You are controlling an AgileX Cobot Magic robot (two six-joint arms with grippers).
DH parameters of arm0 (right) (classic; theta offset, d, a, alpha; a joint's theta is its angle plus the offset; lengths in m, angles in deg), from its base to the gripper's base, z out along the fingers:
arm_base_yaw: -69.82 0.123 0 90
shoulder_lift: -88.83 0 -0.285 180
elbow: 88.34 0 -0.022 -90
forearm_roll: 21.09 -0.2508 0 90
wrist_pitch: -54.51 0 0.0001 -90
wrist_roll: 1.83 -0.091 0 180
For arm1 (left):
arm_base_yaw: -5.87 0.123 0 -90
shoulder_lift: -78.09 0 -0.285 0
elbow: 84.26 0 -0.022 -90
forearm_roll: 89.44 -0.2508 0 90
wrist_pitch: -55.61 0 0.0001 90
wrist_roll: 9.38 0.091 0 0
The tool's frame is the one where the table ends.
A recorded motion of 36 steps. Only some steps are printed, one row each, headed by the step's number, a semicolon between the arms.
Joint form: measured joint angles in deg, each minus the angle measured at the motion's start. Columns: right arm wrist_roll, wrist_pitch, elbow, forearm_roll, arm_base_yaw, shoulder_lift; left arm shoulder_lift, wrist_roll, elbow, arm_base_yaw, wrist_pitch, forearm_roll.
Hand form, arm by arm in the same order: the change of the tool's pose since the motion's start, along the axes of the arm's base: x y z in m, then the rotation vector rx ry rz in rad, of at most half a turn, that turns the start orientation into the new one. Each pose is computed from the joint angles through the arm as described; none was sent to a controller.
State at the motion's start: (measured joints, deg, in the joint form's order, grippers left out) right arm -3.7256 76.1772 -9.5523 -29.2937 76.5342 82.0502; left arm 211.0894 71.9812 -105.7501 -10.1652 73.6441 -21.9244
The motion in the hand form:
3: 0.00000 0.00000 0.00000 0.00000 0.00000 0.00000; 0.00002 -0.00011 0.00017 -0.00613 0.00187 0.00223
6: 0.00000 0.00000 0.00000 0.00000 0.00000 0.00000; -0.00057 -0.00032 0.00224 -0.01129 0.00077 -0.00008
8: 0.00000 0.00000 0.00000 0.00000 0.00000 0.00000; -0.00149 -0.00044 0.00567 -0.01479 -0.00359 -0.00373
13: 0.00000 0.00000 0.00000 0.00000 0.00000 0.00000; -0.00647 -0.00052 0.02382 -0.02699 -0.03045 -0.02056
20: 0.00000 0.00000 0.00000 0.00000 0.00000 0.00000; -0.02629 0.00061 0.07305 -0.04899 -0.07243 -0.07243
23: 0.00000 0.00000 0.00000 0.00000 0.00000 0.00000; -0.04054 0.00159 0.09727 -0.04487 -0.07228 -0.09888
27: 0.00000 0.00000 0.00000 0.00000 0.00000 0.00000; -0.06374 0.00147 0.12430 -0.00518 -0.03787 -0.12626
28: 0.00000 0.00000 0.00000 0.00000 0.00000 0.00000; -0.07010 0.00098 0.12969 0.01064 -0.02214 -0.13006
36: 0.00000 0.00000 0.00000 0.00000 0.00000 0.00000; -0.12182 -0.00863 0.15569 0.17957 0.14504 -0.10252
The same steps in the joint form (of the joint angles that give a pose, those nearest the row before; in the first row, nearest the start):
3: 0.00 0.00 0.00 0.00 0.00 0.00; 0.00 0.00 0.00 0.00 0.02 0.39
6: 0.00 0.00 0.00 0.00 0.00 0.00; -0.23 0.00 0.00 0.00 0.25 0.59
8: 0.00 0.00 0.00 0.00 0.00 0.00; -0.63 0.00 0.00 0.00 0.51 0.63
13: 0.00 0.00 0.00 0.00 0.00 0.00; -2.72 -0.06 0.00 0.00 1.58 0.48
20: 0.00 0.00 0.00 0.00 0.00 0.00; -8.91 -5.34 0.00 -0.01 5.75 -4.72
23: 0.00 0.00 0.00 0.00 0.00 0.00; -12.39 -11.01 0.00 -0.17 8.61 -10.40
27: 0.00 0.00 0.00 0.00 0.00 0.00; -17.03 -21.87 0.00 -1.05 13.38 -21.77
28: 0.00 0.00 0.00 0.00 0.00 0.00; -18.14 -25.06 0.00 -1.45 14.79 -25.13
36: 0.00 0.00 0.00 0.00 0.00 0.00; -25.21 -49.82 -0.01 -7.09 28.02 -51.15

